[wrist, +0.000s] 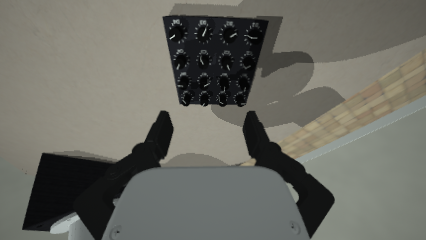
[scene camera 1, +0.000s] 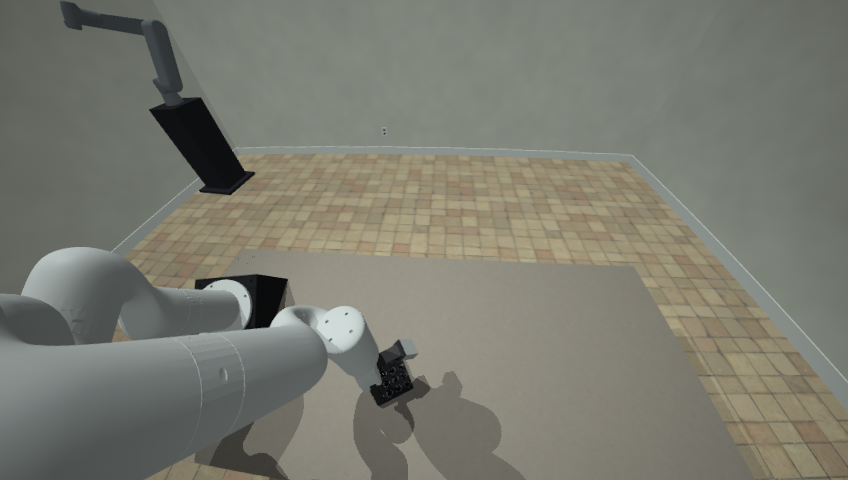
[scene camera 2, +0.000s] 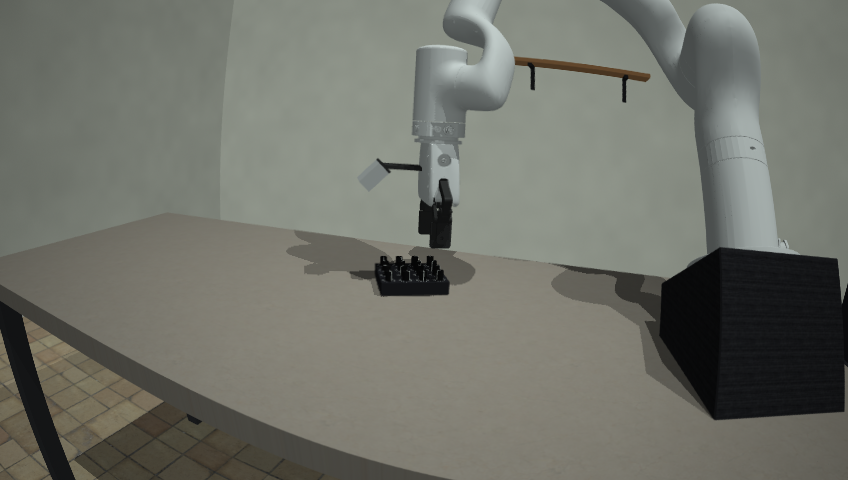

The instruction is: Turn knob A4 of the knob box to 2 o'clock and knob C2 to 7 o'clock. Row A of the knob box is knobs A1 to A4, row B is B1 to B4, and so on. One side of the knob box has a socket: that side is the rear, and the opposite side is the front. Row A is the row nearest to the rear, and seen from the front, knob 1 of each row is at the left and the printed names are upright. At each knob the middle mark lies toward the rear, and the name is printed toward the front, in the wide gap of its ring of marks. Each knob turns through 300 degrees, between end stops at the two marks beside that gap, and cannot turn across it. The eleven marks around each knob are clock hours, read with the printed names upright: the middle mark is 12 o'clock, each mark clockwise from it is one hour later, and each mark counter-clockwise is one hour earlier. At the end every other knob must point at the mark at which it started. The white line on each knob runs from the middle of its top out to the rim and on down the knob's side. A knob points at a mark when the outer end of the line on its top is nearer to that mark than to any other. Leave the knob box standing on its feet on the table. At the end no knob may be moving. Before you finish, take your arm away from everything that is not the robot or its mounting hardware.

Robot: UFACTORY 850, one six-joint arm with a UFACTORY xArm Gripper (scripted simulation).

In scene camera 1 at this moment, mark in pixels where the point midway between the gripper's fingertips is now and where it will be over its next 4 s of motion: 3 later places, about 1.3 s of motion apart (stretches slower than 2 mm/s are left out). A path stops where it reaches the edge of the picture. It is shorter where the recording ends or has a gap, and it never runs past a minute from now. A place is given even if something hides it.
My gripper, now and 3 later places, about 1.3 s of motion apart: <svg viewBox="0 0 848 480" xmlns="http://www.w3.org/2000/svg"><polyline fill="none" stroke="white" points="373,375 364,369 368,364 370,367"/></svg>
